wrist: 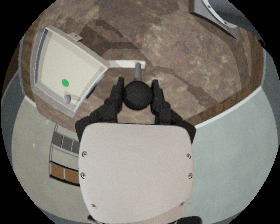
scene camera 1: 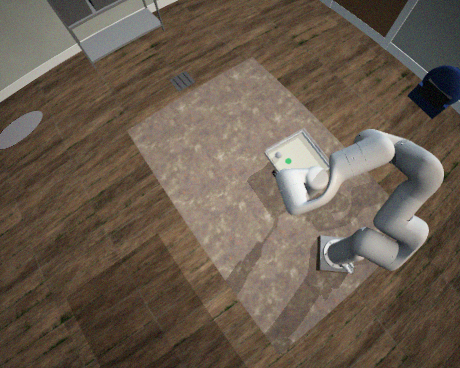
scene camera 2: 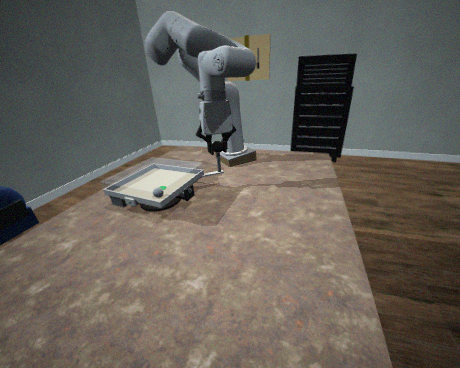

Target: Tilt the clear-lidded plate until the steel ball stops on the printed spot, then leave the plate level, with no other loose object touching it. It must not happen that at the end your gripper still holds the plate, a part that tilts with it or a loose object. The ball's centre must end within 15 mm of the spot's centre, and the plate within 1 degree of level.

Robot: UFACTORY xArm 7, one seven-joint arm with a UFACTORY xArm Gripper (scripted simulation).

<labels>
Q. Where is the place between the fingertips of my gripper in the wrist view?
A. At 137, 85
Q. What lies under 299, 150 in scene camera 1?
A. A clear-lidded plate.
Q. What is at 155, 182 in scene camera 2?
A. A clear-lidded plate.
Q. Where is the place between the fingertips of my gripper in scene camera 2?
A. At 218, 152
</labels>
